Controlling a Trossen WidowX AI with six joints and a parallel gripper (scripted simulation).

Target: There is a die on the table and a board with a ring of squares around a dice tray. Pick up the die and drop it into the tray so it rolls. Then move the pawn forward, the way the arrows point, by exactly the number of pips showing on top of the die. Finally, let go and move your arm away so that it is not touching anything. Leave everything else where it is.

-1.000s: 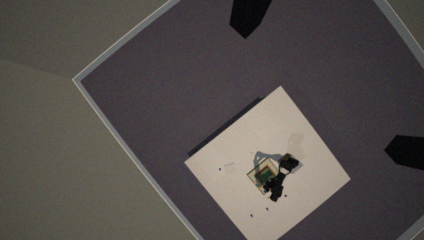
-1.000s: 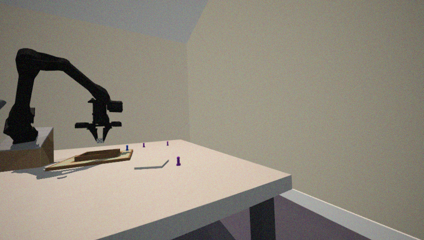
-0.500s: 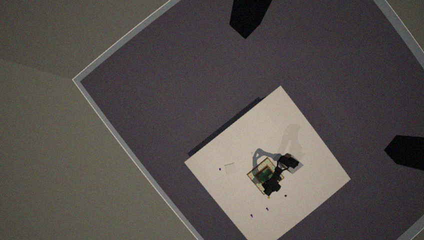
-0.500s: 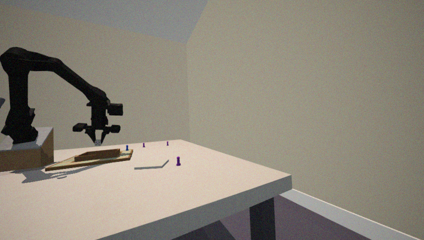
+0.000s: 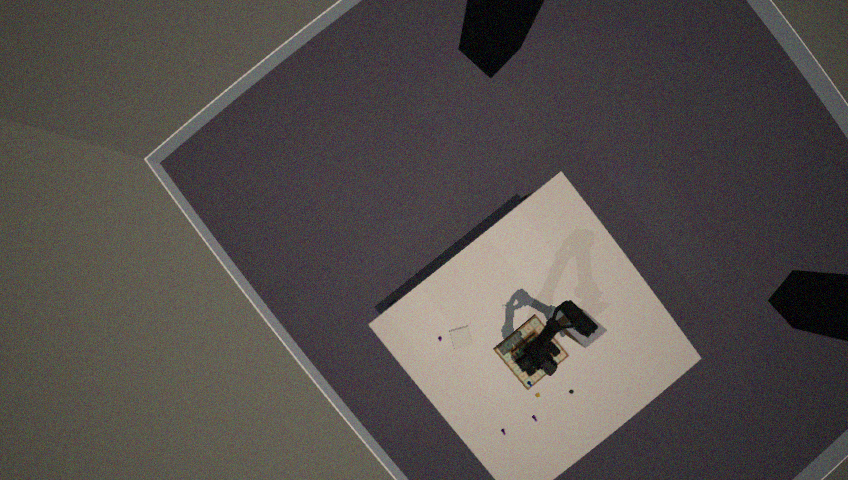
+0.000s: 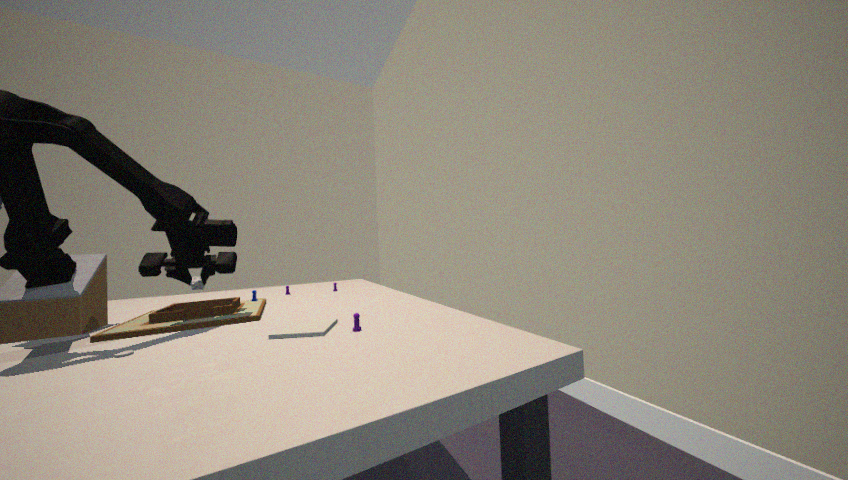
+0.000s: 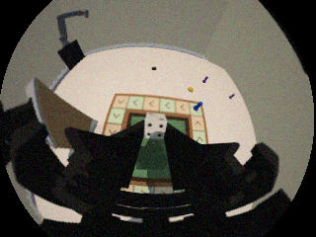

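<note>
Now: gripper tip 13 cm short of the blue pawn, 7 cm to the right of it and 6 cm above it. The rest, counted from my gripper tip: green dice tray (1 cm ahead, 3 cm to the right, 8 cm below); then white die (right at my gripper tip); then yellow disc (15 cm ahead, 16 cm to the left, 8 cm below).
</note>
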